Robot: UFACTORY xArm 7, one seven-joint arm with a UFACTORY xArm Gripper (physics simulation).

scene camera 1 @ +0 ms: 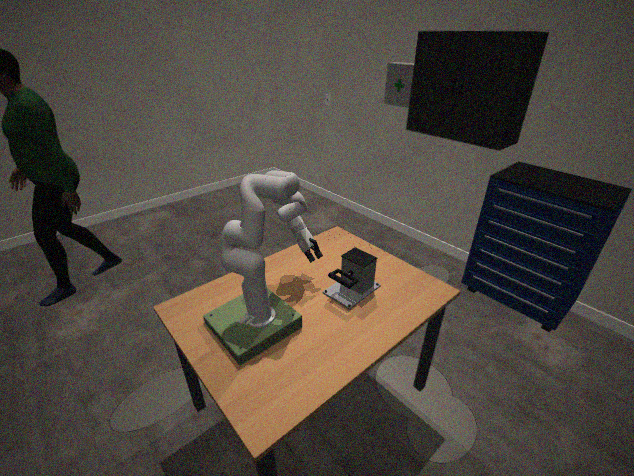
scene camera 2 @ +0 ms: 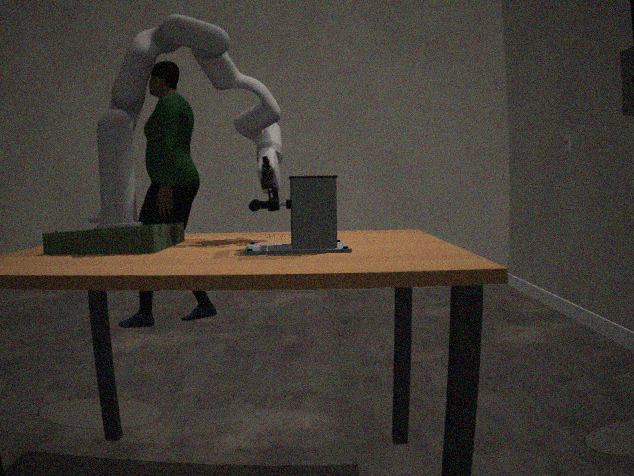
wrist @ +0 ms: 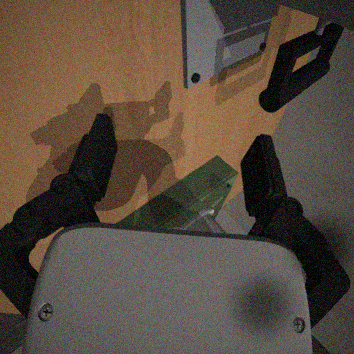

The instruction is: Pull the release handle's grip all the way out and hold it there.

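Observation:
The release handle's black grip (scene camera 1: 340,279) (scene camera 2: 254,205) (wrist: 297,85) is a looped bar on the side of a grey box housing (scene camera 1: 366,275) (scene camera 2: 313,215). A short gap and a thin stem show between the handle and the housing in the scene camera 2 view. The housing stands on a light metal base plate (scene camera 1: 335,295) (scene camera 2: 271,249) (wrist: 197,45). My gripper (scene camera 1: 314,257) (scene camera 2: 271,199) (wrist: 182,138) is open and empty, tilted down. It is off to the far side of the handle in the scene camera 1 view. In the wrist view the handle lies beyond the right finger's tip, outside the fingers.
The arm stands on a green base block (scene camera 1: 230,338) (scene camera 2: 102,240) (wrist: 175,200) on the wooden table (scene camera 1: 317,353) (scene camera 2: 399,256) (wrist: 140,30). A person in green (scene camera 1: 35,133) (scene camera 2: 171,138) is beyond the table. A blue drawer cabinet (scene camera 1: 537,245) stands at the right by the wall.

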